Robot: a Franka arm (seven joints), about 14 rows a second.
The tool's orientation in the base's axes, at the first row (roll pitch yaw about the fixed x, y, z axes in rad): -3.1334, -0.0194, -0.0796
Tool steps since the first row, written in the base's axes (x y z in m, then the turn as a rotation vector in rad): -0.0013, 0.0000, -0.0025, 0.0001, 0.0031, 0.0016; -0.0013, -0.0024, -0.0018, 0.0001, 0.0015, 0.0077; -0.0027, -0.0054, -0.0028, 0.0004, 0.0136, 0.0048; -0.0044, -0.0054, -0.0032, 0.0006, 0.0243, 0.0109; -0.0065, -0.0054, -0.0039, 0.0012, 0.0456, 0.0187; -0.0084, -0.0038, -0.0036, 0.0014, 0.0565, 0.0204; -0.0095, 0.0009, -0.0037, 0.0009, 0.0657, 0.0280; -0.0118, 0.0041, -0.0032, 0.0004, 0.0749, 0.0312; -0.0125, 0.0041, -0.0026, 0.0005, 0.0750, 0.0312
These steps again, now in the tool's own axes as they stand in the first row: -0.0013, 0.0001, 0.0025, -0.0001, -0.0031, -0.0016; -0.0011, 0.0025, 0.0018, 0.0001, -0.0016, -0.0077; -0.0023, 0.0056, 0.0027, -0.0006, -0.0136, -0.0047; -0.0040, 0.0058, 0.0031, -0.0011, -0.0244, -0.0107; -0.0061, 0.0059, 0.0037, -0.0021, -0.0457, -0.0184; -0.0081, 0.0045, 0.0034, -0.0027, -0.0566, -0.0200; -0.0096, -0.0001, 0.0035, -0.0038, -0.0658, -0.0275; -0.0121, -0.0031, 0.0030, -0.0050, -0.0749, -0.0307; -0.0128, -0.0031, 0.0024, -0.0049, -0.0751, -0.0307
